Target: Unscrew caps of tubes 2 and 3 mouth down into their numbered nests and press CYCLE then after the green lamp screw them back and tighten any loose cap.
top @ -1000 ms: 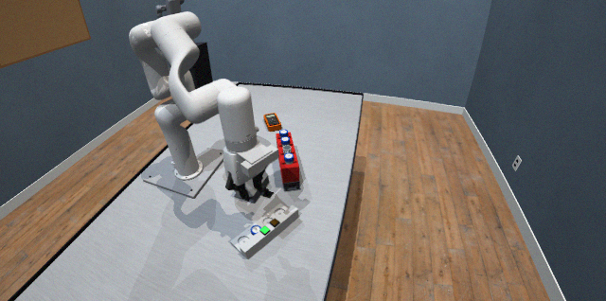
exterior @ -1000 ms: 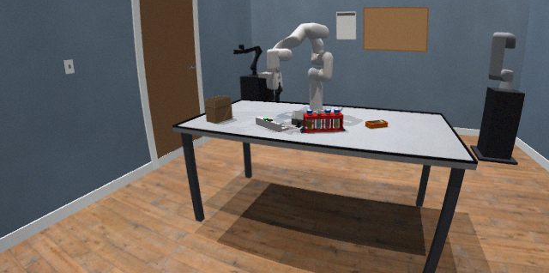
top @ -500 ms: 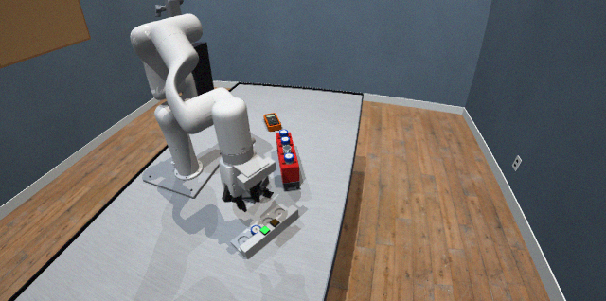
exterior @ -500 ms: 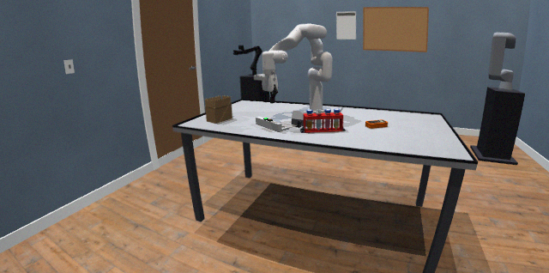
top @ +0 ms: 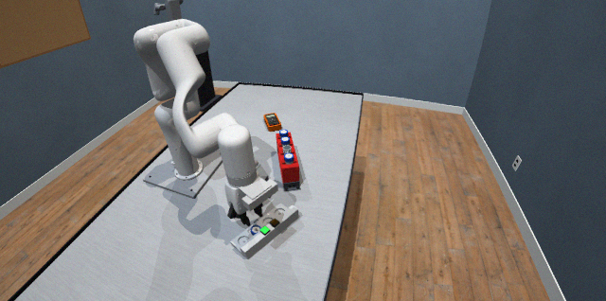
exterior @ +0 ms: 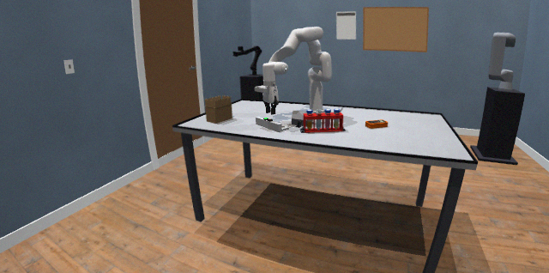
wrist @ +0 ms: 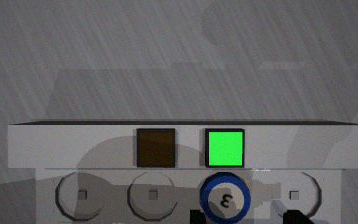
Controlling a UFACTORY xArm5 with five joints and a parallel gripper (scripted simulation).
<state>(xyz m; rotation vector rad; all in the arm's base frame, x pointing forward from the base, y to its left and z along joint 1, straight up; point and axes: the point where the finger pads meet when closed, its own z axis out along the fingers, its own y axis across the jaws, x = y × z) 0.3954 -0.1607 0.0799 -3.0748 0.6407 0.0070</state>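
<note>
Right now the blue-rimmed cap is 350 mm to the left of my hand, 30 mm behind it and 20 mm above it. Also, from my hand: grey key housing (170 mm to the left, 100 mm behind, 40 mm below); then blue key (190 mm to the left, 120 mm behind, 30 mm below); then green key (150 mm to the left, 120 mm behind, 30 mm below).
</note>
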